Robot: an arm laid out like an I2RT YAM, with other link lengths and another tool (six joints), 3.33 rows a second.
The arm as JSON. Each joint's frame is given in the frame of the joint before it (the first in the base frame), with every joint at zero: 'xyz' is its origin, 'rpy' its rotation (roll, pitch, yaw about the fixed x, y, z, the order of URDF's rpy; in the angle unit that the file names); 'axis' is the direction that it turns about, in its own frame. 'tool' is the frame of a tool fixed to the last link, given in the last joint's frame.
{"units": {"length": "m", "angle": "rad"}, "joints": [
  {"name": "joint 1", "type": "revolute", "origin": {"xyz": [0.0, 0.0, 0.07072], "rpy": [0.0, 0.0, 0.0]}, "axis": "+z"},
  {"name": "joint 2", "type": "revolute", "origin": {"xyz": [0.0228, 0.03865, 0.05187], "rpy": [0.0, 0.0, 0.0]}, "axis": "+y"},
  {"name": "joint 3", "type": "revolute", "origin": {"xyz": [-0.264, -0.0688, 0.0], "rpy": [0.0, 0.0, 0.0]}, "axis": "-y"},
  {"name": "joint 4", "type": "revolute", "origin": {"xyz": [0.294, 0.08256, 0.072], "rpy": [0.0, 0.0, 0.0]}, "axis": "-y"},
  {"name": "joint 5", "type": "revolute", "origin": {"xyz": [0.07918, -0.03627, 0.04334], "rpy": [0.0, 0.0, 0.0]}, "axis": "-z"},
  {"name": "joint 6", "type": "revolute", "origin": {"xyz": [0.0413, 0.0, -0.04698], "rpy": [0.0, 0.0, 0.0]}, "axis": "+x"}
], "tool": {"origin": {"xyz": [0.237, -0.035, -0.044], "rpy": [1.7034, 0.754, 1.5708]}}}
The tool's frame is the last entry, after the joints.
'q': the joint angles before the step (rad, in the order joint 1, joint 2, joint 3, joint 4, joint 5, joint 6). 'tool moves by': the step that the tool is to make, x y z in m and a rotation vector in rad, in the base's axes. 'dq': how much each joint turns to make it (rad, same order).
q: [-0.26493 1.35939 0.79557 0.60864 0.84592 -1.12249]
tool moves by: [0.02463 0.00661 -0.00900 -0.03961 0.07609 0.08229]
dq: [-0.00304 0.02366 -0.02516 0.04235 -0.08772 -0.07858]
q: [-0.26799 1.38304 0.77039 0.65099 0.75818 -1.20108]
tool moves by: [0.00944 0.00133 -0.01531 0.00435 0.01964 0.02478]
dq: [-0.00115 0.02935 -0.01336 0.02288 -0.02595 -0.00038]
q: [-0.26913 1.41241 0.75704 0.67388 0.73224 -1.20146]
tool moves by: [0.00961 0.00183 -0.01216 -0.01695 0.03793 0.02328]
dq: [-0.00075 0.03471 -0.01298 0.03854 -0.02440 -0.03472]
